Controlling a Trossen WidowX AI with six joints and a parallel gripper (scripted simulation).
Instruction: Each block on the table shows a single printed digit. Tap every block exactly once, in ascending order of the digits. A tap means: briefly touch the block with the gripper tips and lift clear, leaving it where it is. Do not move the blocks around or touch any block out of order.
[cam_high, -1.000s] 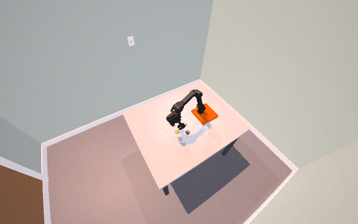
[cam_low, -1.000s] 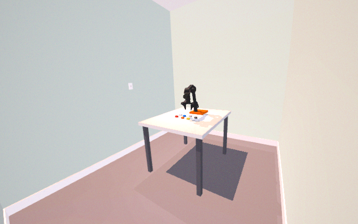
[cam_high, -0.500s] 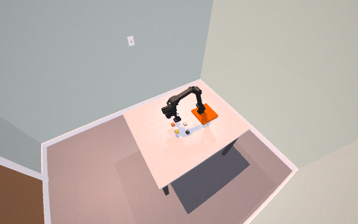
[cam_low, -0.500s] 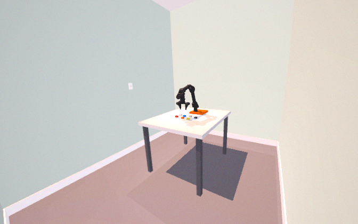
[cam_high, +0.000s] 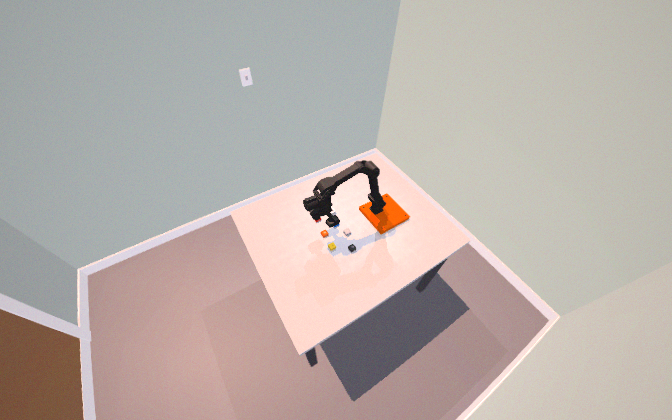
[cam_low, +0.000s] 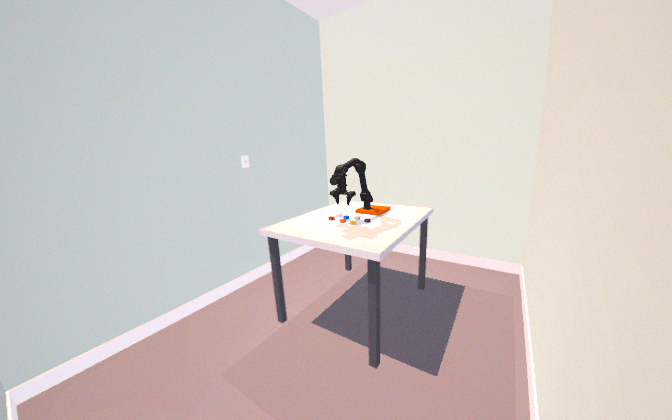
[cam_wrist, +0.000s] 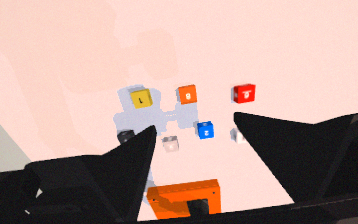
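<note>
My gripper tip is 110 mm above the yellow block, 90 mm to the right of it and 10 mm short of it. From my gripper tip the other things lie so: orange block (110 mm below); blue block (110 mm below, 90 mm behind, 30 mm to the right); red block (120 mm to the right, 110 mm below, 20 mm behind).
</note>
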